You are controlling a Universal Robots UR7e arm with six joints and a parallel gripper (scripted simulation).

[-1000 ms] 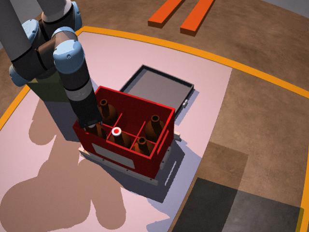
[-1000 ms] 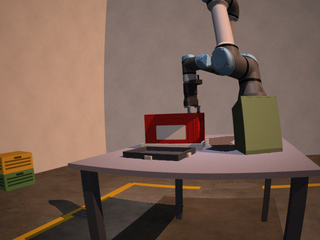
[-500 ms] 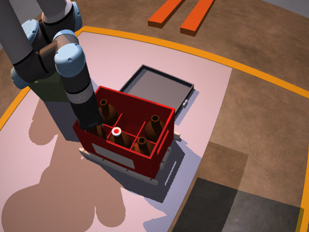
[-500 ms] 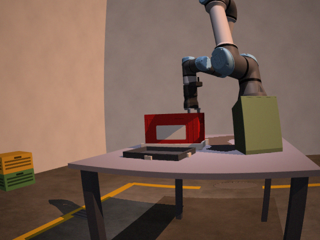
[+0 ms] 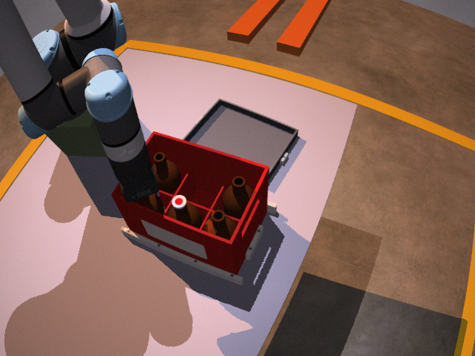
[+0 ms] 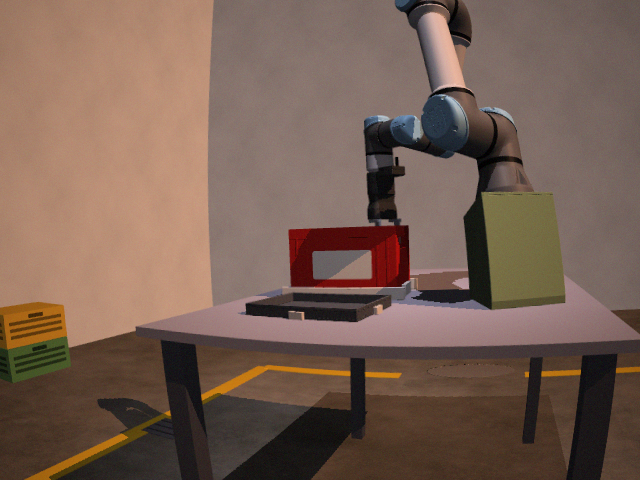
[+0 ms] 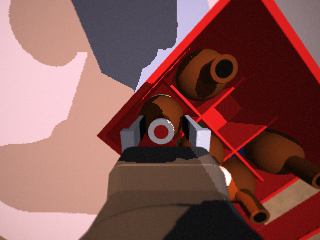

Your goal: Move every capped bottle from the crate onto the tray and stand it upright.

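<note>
The capped brown bottle is 60 mm below my hand. Round my hand: red crate: 80 mm ahead, 50 mm to the left, 60 mm below; then open bottle: 10 mm behind, 80 mm to the left, 60 mm below; then dark tray: 50 mm ahead, 320 mm to the left, 130 mm below.
</note>
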